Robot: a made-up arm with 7 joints. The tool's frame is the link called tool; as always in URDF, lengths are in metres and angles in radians. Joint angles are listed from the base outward.
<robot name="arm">
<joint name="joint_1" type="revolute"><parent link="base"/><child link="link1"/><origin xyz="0 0 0.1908"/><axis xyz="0 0 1"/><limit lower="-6.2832" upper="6.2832"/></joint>
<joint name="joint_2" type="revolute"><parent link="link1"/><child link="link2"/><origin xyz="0 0 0" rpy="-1.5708 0 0"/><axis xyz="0 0 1"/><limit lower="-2.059" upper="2.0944"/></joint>
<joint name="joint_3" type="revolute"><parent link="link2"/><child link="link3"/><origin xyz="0 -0.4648 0" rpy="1.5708 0 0"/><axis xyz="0 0 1"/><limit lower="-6.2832" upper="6.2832"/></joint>
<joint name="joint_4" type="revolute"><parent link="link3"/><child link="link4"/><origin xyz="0.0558 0 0" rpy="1.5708 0 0"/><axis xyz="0 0 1"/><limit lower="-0.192" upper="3.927"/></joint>
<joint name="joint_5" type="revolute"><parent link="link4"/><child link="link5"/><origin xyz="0.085 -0.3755 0" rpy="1.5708 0 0"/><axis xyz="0 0 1"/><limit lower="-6.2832" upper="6.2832"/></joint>
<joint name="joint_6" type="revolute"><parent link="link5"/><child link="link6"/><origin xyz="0 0 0" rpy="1.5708 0 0"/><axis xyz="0 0 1"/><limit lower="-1.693" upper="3.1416"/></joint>
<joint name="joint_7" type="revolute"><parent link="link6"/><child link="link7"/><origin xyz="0.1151 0.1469 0" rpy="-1.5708 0 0"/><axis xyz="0 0 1"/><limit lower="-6.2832" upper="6.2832"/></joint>
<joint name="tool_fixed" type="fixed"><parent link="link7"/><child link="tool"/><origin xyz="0 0 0"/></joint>
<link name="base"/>
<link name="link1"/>
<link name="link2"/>
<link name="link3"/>
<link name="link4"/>
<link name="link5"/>
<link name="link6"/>
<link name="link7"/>
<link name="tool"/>
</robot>
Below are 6 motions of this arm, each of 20 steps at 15 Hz.
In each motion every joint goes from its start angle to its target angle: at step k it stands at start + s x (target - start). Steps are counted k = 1, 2, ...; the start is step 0. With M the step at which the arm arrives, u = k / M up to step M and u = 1 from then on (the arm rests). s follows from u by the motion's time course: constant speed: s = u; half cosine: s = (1 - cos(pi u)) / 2; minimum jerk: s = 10 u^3 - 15 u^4 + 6 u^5.
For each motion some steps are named. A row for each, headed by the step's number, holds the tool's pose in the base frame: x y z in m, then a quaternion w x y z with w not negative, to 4 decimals.
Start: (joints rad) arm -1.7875 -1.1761 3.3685 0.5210 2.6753 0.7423 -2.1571
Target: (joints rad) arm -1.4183 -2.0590 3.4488 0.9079 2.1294 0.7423 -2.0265
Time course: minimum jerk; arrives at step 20
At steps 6, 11, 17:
6: -0.0879 0.1714 -0.2153 0.1238 -0.8616 -0.4127 0.2685
11: -0.1479 0.0551 -0.3070 0.0501 -0.7833 -0.4626 0.4122
17: -0.1663 -0.0918 -0.3612 0.0241 0.7088 0.4751 -0.5209

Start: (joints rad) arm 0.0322 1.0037 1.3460 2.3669 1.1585 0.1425 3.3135
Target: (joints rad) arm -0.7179 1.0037 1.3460 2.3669 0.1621 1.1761 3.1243
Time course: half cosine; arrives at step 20
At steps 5, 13, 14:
5: 0.8901 0.2639 0.5831 0.0290 0.2937 0.4807 0.8257
13: 0.8922 -0.0368 0.6090 0.2346 0.0596 0.6804 0.6917
14: 0.8848 -0.0704 0.6032 0.2445 0.0425 0.7073 0.6619

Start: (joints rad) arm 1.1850 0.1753 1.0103 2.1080 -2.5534 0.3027 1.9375
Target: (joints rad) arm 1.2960 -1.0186 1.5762 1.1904 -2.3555 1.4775 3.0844
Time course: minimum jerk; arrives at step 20
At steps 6, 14, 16, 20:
6: -0.3884 0.3834 0.9263 0.7021 -0.1886 -0.3379 -0.5978
14: -0.6544 -0.0991 0.6262 0.9093 0.0089 -0.1910 -0.3696
16: -0.6599 -0.1403 0.5473 0.9243 0.0590 -0.1799 -0.3314
20: -0.6588 -0.1579 0.5035 0.9302 0.0889 -0.1753 -0.3099

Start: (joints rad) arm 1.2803 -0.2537 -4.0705 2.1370 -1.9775 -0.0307 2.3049
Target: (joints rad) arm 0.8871 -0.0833 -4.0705 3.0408 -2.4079 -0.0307 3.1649
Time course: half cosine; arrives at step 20
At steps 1, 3, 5, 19, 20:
1: -0.4586 -0.4391 0.8506 0.7964 0.1052 -0.5461 0.2375
3: -0.4547 -0.4240 0.8727 0.8076 0.0927 -0.5281 0.2455
5: -0.4443 -0.3943 0.9133 0.8277 0.0709 -0.4921 0.2601
19: -0.1692 -0.1395 1.1564 0.9326 0.0059 -0.0997 0.3469
20: -0.1663 -0.1382 1.1571 0.9328 0.0064 -0.0967 0.3472

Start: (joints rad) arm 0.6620 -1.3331 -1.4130 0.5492 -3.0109 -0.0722 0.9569
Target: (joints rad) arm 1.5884 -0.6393 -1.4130 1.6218 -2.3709 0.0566 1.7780
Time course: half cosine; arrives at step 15
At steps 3, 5, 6, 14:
3: 0.2197 -0.2482 0.2738 0.1557 0.6990 0.2971 0.6316
5: 0.2872 -0.2839 0.3168 0.1288 0.7278 0.2381 0.6301
6: 0.3312 -0.2971 0.3492 0.1152 0.7378 0.2025 0.6336
14: 0.5660 -0.1617 0.6838 0.0365 -0.6577 -0.0044 -0.7523

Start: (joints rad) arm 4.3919 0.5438 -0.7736 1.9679 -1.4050 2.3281 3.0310
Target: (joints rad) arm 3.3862 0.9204 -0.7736 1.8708 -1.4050 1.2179 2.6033
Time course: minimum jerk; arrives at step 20
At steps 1, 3, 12, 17, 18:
1: -0.5096 -0.3071 0.6809 0.7564 -0.6453 0.0774 -0.0737
3: -0.5239 -0.3004 0.6756 0.7605 -0.6405 0.0701 -0.0802
12: -0.8067 0.0259 0.4811 0.7638 -0.5412 -0.1670 -0.3097
17: -0.8322 0.2373 0.3622 0.6880 -0.5241 -0.2879 -0.4112
18: -0.8311 0.2508 0.3544 0.6817 -0.5238 -0.2954 -0.4167

